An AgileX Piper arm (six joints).
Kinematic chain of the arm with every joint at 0, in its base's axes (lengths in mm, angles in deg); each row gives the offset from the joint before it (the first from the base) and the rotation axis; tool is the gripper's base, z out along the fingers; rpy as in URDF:
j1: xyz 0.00 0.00 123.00 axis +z
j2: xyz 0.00 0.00 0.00 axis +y
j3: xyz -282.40 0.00 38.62 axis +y
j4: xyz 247.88 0.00 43.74 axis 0.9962 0 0.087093
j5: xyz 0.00 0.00 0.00 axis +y
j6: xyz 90.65 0.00 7.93 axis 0.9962 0 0.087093
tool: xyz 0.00 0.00 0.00 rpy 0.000 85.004 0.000
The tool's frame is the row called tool.
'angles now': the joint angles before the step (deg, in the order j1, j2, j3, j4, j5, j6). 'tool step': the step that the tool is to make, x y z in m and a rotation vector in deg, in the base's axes. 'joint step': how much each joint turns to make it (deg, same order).
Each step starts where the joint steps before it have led.
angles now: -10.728, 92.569, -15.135, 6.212, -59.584, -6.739
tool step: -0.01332, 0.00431, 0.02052, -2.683, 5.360, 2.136
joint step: 0.001, -11.062, 0.067, -0.111, 15.408, -5.310
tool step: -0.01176, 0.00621, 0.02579, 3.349, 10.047, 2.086
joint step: -0.001, -12.295, -4.312, -0.003, 27.202, -0.946
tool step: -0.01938, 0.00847, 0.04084, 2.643, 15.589, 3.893
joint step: 0.001, -10.632, -9.823, -2.515, 36.382, -0.065
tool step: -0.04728, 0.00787, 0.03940, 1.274, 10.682, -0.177
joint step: -0.001, -11.373, -6.798, -2.888, 28.875, 2.569
